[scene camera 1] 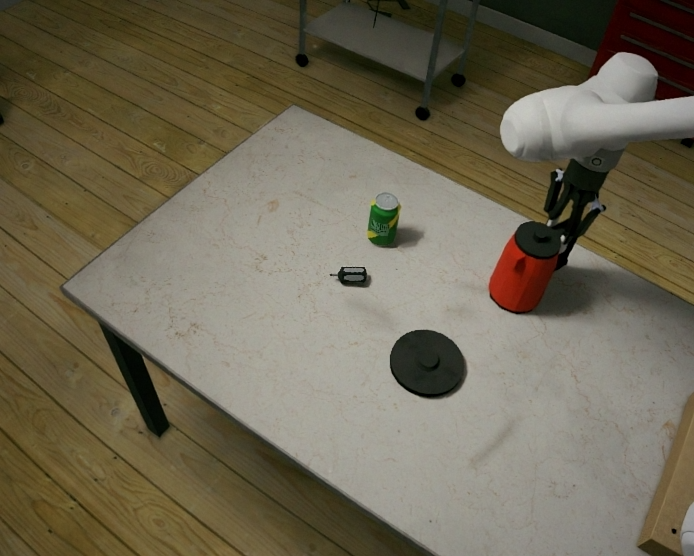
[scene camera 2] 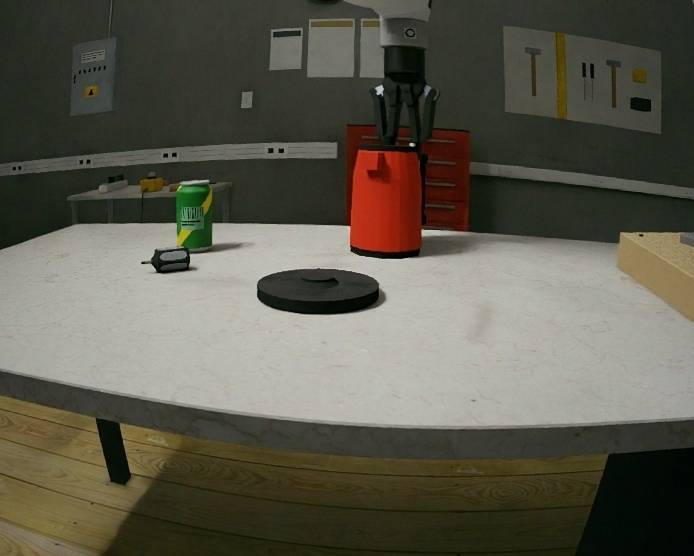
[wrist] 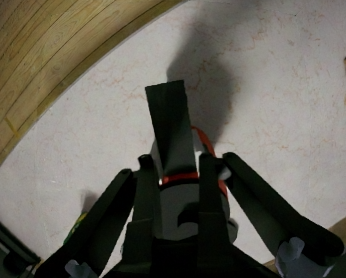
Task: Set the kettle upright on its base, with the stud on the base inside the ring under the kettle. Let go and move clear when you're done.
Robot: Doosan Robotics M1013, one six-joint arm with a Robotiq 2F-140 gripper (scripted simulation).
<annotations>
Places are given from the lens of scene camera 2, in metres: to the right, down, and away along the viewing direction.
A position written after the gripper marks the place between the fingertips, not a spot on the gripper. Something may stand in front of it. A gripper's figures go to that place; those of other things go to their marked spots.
gripper (scene camera 2: pixel 403 178): 0.10, -0.18, 0.99
red kettle (scene camera 2: pixel 387 214): 0.06, -0.10, 0.89
round black base (scene camera 2: pixel 319 291): -0.03, 0.02, 0.66
small black tool (scene camera 2: pixel 170 259): -0.26, -0.03, 0.79
The marked spots on the round black base and the small black tool are 0.27 m apart.
</annotations>
